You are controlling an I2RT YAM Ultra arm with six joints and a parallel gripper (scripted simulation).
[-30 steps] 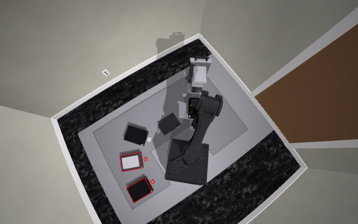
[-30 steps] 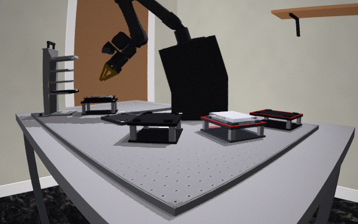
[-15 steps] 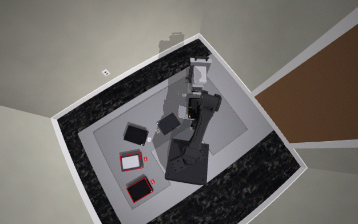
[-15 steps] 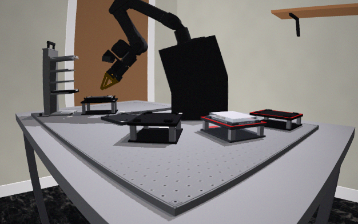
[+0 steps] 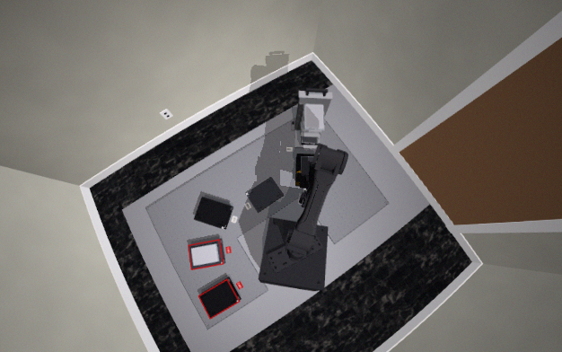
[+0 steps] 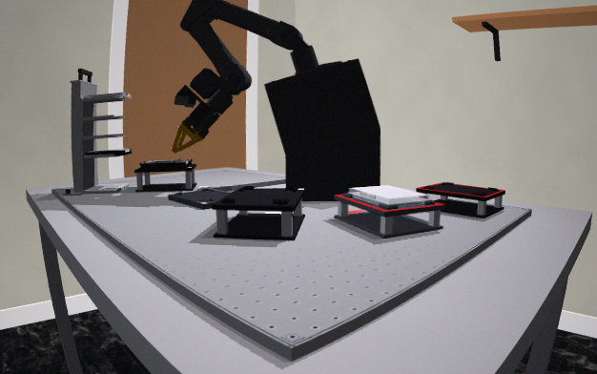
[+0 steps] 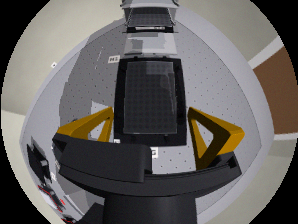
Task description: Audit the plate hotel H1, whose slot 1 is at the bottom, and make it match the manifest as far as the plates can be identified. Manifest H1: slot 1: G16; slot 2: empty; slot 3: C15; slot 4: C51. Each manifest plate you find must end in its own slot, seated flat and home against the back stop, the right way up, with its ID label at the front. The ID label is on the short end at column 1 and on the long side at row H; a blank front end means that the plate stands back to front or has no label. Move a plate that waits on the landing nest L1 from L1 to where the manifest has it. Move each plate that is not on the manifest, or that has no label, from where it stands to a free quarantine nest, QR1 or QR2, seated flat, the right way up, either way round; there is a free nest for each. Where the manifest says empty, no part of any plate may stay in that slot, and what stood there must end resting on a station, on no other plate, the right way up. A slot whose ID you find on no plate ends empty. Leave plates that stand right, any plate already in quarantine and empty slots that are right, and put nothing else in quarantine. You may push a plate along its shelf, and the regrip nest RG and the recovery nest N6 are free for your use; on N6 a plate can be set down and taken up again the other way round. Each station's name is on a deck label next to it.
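The pinned nest lies 50 mm below my hand, 30 mm ahead of it and 20 mm to the right of it. The rest, counted from my hand: hotel foot (210 mm ahead, 120 mm to the right, 100 mm below); H1 deck label (190 mm ahead, 110 mm below, 10 mm to the left); grey plate hotel H1 (260 mm ahead, 140 mm to the right, 50 mm above).
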